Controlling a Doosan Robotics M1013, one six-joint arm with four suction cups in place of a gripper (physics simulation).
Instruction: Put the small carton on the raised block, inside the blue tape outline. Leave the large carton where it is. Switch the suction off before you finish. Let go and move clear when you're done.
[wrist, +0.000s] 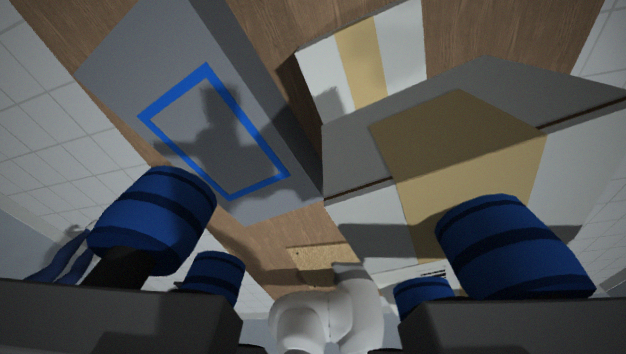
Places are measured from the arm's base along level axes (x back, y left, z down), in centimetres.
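Pixels of known places: hand, tool point: (318, 240); arm's base, link origin: (355, 272).
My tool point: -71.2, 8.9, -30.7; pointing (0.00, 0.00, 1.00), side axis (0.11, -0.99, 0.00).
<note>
For each thing: its top centre in the pictures, then the offset to it from my tool point, as dx, dy, dz. "pt": a spot on its surface instead. Level surfaces: height alone.
- raised grey block, top centre: (219, 148) +4.1, +16.3, +20.0
- blue tape outline, surface spot: (243, 120) pt +0.0, +10.9, +20.0
- large carton, top centre: (378, 135) +5.3, -9.3, +22.1
- wooden table, surface height: dz +32.1
The small carton (470, 200), white and grey with a tan tape band and a label, fills the right of the wrist view. My suction gripper (325, 257) is shut on it: the right-hand cups bear on its lit face, while the left-hand cups stand off to its side. The carton hangs to the right of the raised grey block (125, 55). The blue tape outline (243, 120) on the block's top shows whole, with a shadow of the gripper across it. The large carton (400, 45), white with a tan band, stands on the table behind the small one and is partly hidden by it.
The wooden table (280, 20) runs around the block. A speckled tan board (320, 255) lies at the lower middle, near a white rounded robot part (325, 315). Blue cables (62, 265) hang at the lower left. Tiled floor shows at both sides.
</note>
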